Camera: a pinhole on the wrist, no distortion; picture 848 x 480 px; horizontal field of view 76.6 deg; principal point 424.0 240.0 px. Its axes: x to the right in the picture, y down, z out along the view. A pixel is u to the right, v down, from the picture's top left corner.
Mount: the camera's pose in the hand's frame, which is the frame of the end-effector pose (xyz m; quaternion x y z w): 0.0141 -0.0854 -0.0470 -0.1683 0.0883 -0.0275 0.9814
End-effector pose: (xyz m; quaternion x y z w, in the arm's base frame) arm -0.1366 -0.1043 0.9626 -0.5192 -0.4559 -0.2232 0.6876
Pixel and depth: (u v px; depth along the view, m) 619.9 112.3 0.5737
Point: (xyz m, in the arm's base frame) -0.2120 0.3887 1.2838
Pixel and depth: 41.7 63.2 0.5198
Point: -0.5170 0.3435 0.7890
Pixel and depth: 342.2 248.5 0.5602
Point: -0.2242 0.3856 0.9551
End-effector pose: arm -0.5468 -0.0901 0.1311 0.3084 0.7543 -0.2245 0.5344
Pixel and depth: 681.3 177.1 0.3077
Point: -0.4691 -0.2154 -0.1454
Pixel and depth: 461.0 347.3 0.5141
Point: -0.1974 -0.1932 -0.1356
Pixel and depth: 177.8 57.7 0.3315
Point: -0.3624 -0.3738 0.0989
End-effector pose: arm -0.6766 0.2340 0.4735 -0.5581 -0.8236 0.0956 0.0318
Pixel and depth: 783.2 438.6 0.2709
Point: -0.7157 0.4721 0.3063
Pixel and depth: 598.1 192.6 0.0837
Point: -0.7637 0.2580 0.4554
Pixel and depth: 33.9 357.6 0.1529
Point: -0.6632 0.1620 0.3763
